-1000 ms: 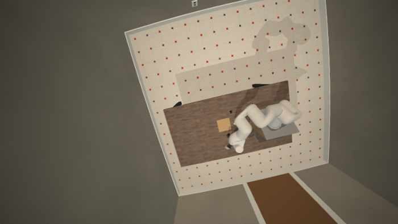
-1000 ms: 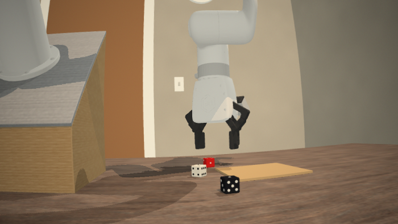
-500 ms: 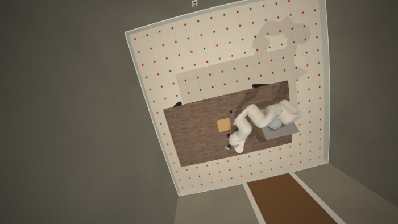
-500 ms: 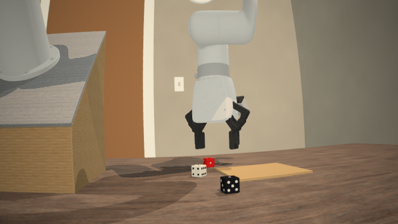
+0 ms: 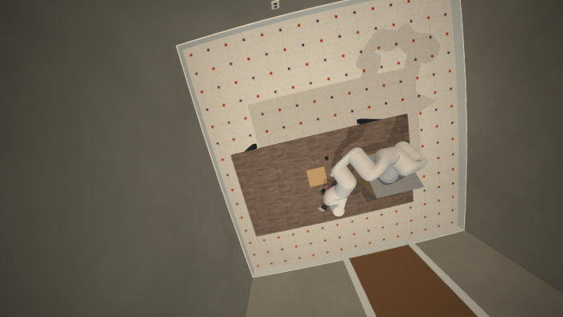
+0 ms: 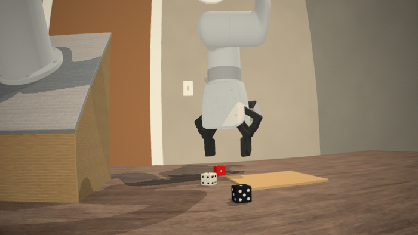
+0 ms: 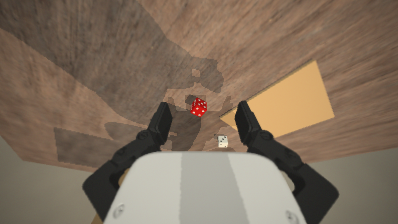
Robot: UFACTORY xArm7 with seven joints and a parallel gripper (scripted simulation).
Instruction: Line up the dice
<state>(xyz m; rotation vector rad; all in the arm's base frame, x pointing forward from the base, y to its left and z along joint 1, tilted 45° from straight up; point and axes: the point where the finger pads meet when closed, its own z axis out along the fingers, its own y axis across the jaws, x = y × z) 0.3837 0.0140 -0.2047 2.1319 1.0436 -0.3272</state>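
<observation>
The red die lies 4 cm below my hand, 2 cm behind it and 1 cm to the right of it. The rest, counted from my hand: tan mat 13 cm to the right, 6 cm ahead, 5 cm below.
</observation>
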